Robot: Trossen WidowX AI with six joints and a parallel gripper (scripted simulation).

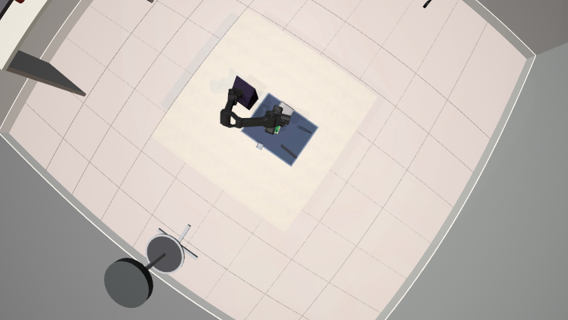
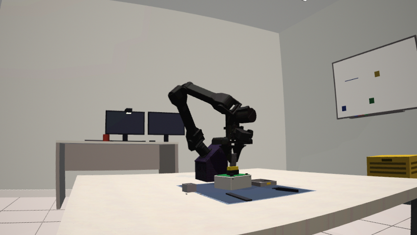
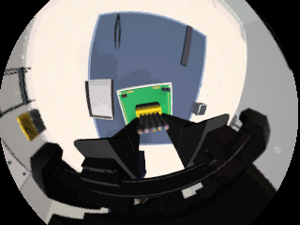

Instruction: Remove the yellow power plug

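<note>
Now: the yellow power plug 20 mm below my gripper tip. From my gripper tip the other things lie so: grey tray (140 mm to the left, 100 mm below, 10 mm ahead); blue mat (100 mm below, 50 mm ahead, 10 mm to the right).
</note>
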